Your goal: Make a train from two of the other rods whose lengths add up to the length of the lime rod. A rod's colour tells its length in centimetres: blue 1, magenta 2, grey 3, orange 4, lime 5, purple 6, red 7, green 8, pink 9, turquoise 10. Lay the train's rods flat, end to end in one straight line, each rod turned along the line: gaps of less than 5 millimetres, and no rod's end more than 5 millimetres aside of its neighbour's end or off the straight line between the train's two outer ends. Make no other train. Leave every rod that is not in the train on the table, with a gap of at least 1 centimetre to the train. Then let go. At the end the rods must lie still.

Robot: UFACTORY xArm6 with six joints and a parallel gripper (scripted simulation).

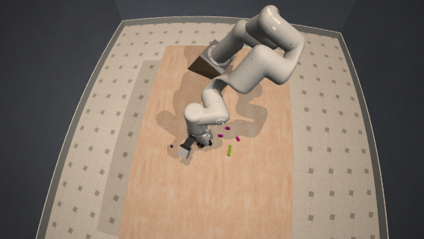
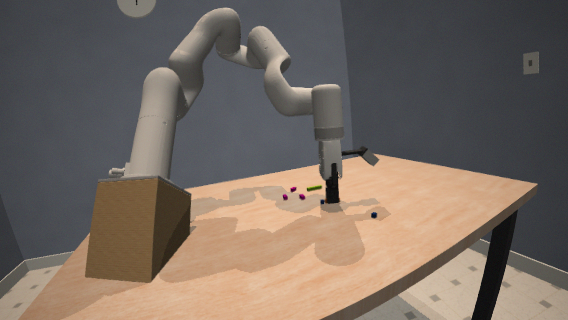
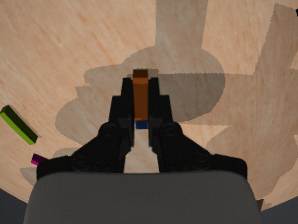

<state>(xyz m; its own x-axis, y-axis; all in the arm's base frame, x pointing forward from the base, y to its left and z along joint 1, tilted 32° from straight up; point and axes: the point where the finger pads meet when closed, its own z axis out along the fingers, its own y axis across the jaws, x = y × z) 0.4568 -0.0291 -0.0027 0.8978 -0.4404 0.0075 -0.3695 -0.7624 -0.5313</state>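
Now: the orange rod 2 cm below my hand. Round my hand: lime rod: 1 cm ahead, 13 cm to the left, 2 cm below.
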